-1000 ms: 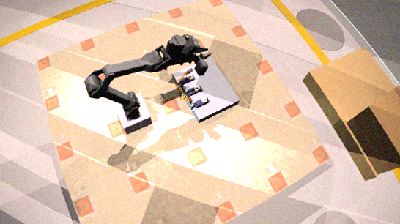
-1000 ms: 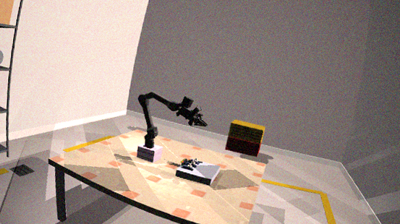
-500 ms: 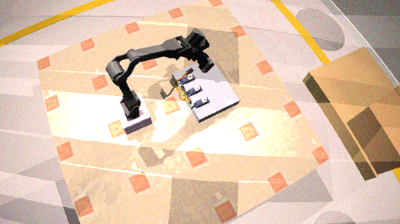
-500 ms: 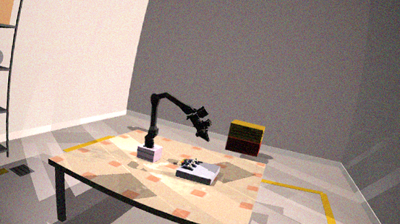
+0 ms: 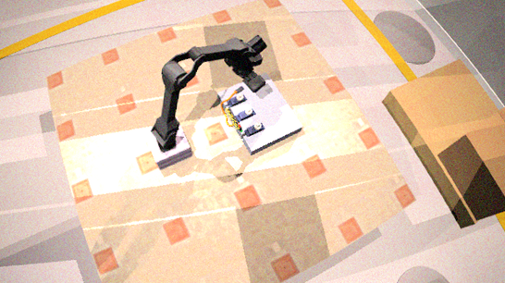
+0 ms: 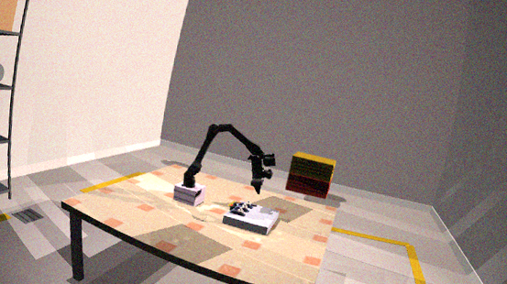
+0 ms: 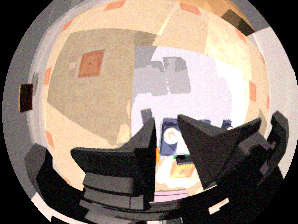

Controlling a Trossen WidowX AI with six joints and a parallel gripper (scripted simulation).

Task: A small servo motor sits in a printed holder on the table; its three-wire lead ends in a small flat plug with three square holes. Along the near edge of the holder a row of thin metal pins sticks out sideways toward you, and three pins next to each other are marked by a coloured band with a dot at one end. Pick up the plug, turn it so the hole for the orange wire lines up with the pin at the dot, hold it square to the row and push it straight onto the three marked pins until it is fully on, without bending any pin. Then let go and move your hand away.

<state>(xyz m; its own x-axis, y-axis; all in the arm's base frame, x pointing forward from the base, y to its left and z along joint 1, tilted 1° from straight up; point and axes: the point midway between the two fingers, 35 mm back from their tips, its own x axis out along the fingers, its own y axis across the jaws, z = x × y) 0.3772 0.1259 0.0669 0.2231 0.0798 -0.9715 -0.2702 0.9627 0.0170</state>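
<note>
Right now the printed holder is 11 cm below my gripper tip, 9 cm to the right of it and 6 cm ahead of it.
</note>
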